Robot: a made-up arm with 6 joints.
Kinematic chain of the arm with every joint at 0, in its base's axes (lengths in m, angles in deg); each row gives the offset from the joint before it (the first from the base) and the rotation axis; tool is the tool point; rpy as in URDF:
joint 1: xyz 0 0 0.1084 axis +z
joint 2: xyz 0 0 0 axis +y
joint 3: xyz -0.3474 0 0.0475 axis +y
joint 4: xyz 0.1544 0 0.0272 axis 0.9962 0 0.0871
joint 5: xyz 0 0 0 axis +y
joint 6: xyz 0.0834 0 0.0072 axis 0.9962 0 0.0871
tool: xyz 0 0 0 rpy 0 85 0
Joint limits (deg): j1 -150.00..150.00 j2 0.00..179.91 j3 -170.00..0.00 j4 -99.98..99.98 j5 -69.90..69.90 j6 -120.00..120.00
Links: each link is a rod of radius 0.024 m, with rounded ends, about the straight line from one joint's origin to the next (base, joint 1, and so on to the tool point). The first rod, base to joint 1, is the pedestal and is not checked.
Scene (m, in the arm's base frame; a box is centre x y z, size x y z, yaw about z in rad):
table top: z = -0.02
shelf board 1: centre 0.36 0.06 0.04 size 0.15 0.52 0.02 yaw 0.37
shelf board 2: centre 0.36 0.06 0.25 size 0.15 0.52 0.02 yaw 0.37
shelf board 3: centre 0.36 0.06 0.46 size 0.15 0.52 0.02 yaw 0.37
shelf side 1: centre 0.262 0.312 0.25 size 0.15 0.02 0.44 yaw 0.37
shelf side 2: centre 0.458 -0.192 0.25 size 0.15 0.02 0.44 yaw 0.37
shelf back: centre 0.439 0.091 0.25 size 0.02 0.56 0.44 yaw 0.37
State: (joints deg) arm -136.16 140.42 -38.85 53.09 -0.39 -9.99
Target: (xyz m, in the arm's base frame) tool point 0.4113 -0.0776 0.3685
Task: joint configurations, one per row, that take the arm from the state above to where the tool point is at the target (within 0.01 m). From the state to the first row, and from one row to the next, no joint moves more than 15 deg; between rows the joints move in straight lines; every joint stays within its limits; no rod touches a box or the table.
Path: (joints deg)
1: -124.08 128.68 -42.59 53.30 2.21 -7.63
2: -111.99 116.93 -46.33 53.51 4.82 -5.27
3: -99.91 105.19 -50.07 53.73 7.42 -2.91
4: -87.82 93.45 -53.81 53.94 10.02 -0.55
5: -75.74 81.70 -57.55 54.15 12.63 1.81
6: -62.98 88.07 -65.49 54.75 11.58 -0.55
7: -50.21 94.44 -73.43 55.35 10.52 -2.91
8: -37.45 100.82 -81.36 55.94 9.47 -5.27
9: -24.69 107.19 -89.30 56.54 8.42 -7.63
10: -11.93 113.56 -97.24 57.14 7.37 -9.99

